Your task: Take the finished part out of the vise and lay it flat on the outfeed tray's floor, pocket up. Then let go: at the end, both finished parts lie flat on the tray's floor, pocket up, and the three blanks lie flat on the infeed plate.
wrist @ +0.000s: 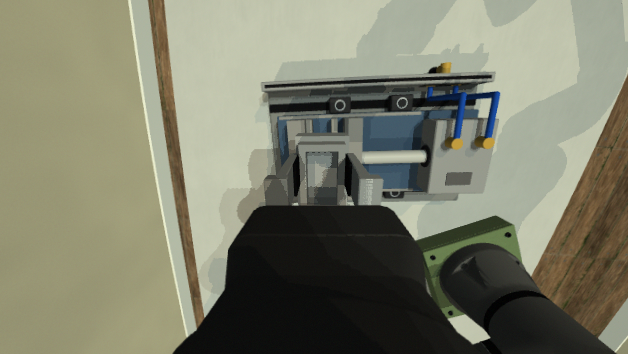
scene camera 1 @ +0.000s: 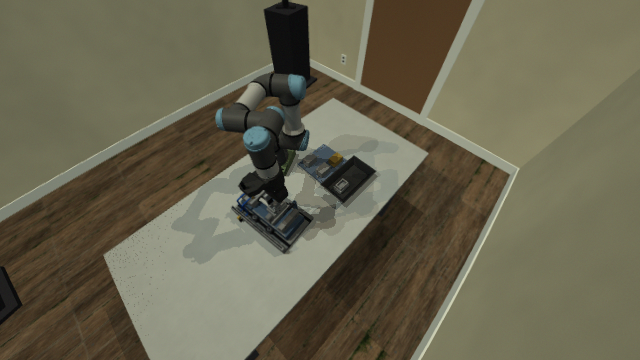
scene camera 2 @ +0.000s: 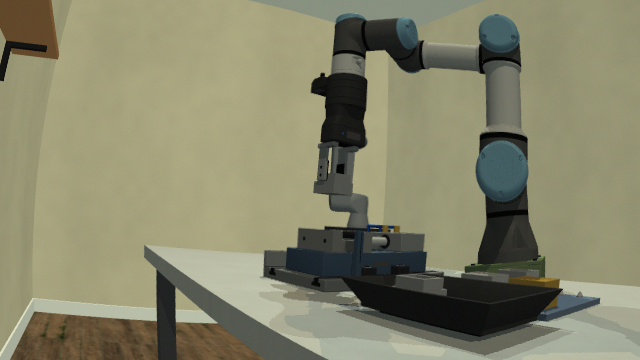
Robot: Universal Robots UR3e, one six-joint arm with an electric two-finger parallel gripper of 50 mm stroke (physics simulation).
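Frame: origin at the arm's base, x right, y ahead, z up, level; centimetres.
Seen in the pictures: gripper, fingertip midpoint: [wrist: 322, 166] [scene camera 1: 275, 207] [scene camera 2: 331, 181]; arm's base, origin of the base link: [wrist: 477, 276] [scene camera 2: 508, 260].
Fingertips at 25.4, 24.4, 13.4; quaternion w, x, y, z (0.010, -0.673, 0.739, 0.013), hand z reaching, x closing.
Pixels of each thing's top centre, then the offset from my fingertips to it, as dx, dy, dz. Level surfaces: height alone.
- grey finished part, middle of its top: [wrist: 321, 179] [scene camera 2: 333, 174] [scene camera 1: 275, 204] -0.6, +0.0, +1.4
- vise, middle of its top: [wrist: 381, 157] [scene camera 2: 361, 229] [scene camera 1: 268, 205] -1.7, -6.7, -8.2
- blue infeed plate, middle of its top: [scene camera 2: 522, 298] [scene camera 1: 323, 162] -37.9, -4.4, -17.3
- yellow block, middle of its top: [scene camera 2: 534, 278] [scene camera 1: 335, 157] -41.4, +0.8, -13.8
- raised rail, middle of its top: [wrist: 375, 80] +7.2, -7.3, -13.2
- white table, its level: dz -18.2
My gripper [scene camera 1: 273, 199] [scene camera 2: 334, 172] [wrist: 322, 166] is shut on a grey finished part [scene camera 2: 332, 186] [wrist: 322, 148]. The part is held roughly level above the vise [scene camera 1: 287, 225] [scene camera 2: 307, 262] [wrist: 392, 131], apart from it, with its rectangular pocket facing up in the wrist view. The other finished part [scene camera 1: 341, 186] [scene camera 2: 419, 283] lies pocket up in the black outfeed tray [scene camera 1: 357, 176] [scene camera 2: 425, 310], near one end. On the blue infeed plate [scene camera 1: 325, 149] [scene camera 2: 575, 305] are two grey blocks [scene camera 1: 310, 160] [scene camera 1: 323, 170] and a yellow block [scene camera 1: 335, 159] [scene camera 2: 542, 285].
Blue hoses [wrist: 460, 117] stand up at the cylinder end of the vise, and a raised rail [wrist: 375, 81] runs along its side. The arm's green base [scene camera 2: 540, 266] [wrist: 480, 230] is near the vise. The infeed plate lies beside the tray on the white table [scene camera 1: 215, 295].
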